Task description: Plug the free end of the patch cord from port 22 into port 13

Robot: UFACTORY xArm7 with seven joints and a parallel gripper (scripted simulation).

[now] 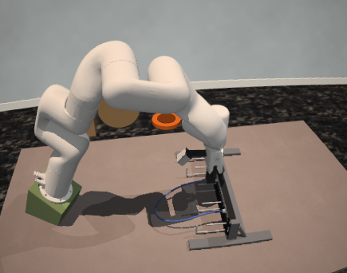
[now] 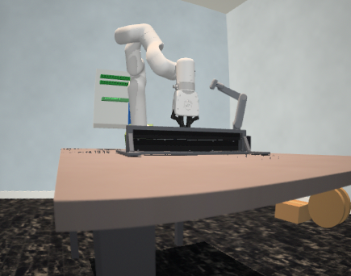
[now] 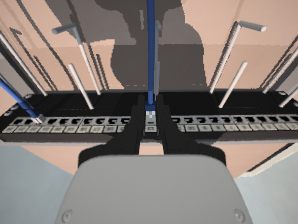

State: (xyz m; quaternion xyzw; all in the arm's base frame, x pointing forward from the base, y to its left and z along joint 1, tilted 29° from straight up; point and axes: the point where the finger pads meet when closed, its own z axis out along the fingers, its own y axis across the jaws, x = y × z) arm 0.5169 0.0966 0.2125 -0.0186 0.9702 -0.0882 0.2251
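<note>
Right now my hand is 20 mm short of the cord plug and 10 mm above it.
</note>
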